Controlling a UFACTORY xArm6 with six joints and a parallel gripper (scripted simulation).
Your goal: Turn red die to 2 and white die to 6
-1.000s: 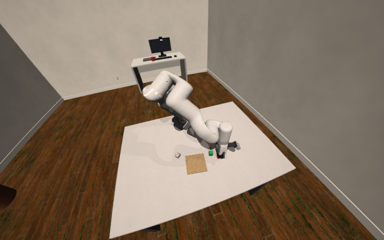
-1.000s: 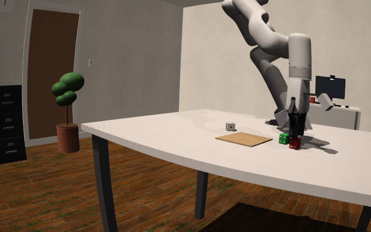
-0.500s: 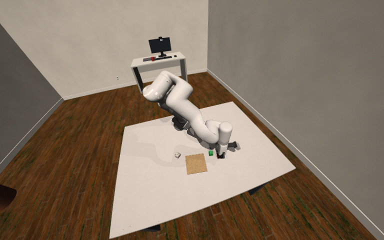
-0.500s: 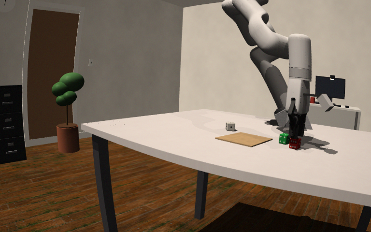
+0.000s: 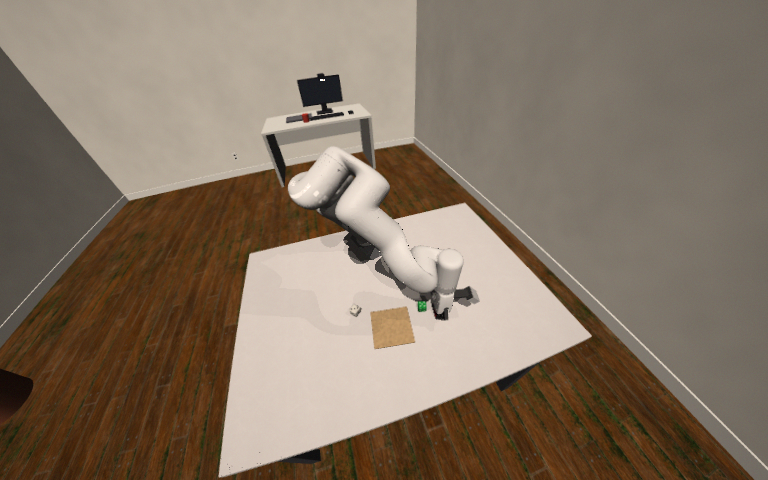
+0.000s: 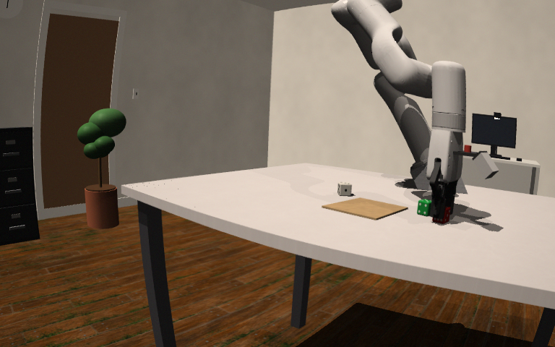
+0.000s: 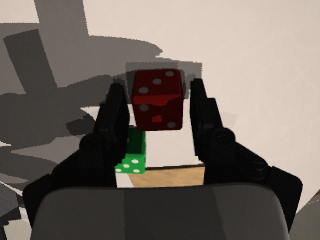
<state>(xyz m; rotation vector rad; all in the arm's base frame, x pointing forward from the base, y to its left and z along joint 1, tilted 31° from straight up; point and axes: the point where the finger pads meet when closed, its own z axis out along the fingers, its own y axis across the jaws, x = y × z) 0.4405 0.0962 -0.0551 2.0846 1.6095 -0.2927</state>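
Right now my hand is 20 mm above the red die. Round my hand: green die 40 mm behind, 40 mm to the right, 20 mm below; white die 130 mm behind, 280 mm to the right, 20 mm below; tan mat 20 mm behind, 180 mm to the right, 30 mm below.
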